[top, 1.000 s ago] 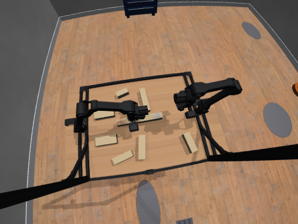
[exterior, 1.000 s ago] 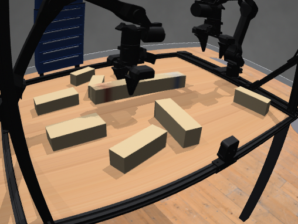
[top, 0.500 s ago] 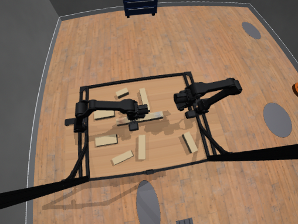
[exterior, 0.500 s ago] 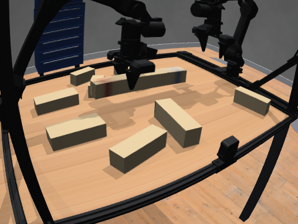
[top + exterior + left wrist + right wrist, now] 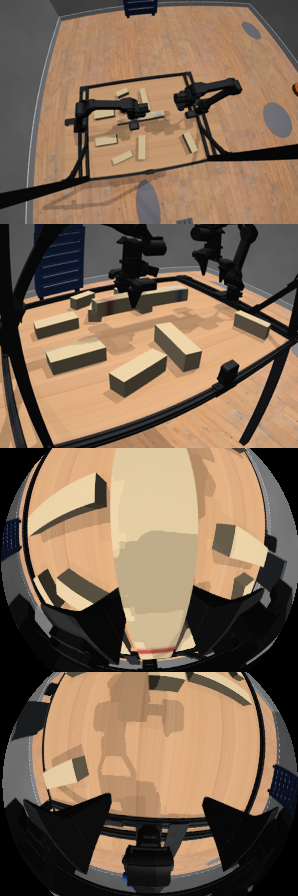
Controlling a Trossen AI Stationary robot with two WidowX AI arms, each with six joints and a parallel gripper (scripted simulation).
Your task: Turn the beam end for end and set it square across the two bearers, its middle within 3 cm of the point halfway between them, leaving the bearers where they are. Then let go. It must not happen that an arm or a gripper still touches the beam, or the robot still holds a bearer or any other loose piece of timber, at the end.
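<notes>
Now: the beam 50 mm to the right of my left hand and 20 mm below it.
</notes>
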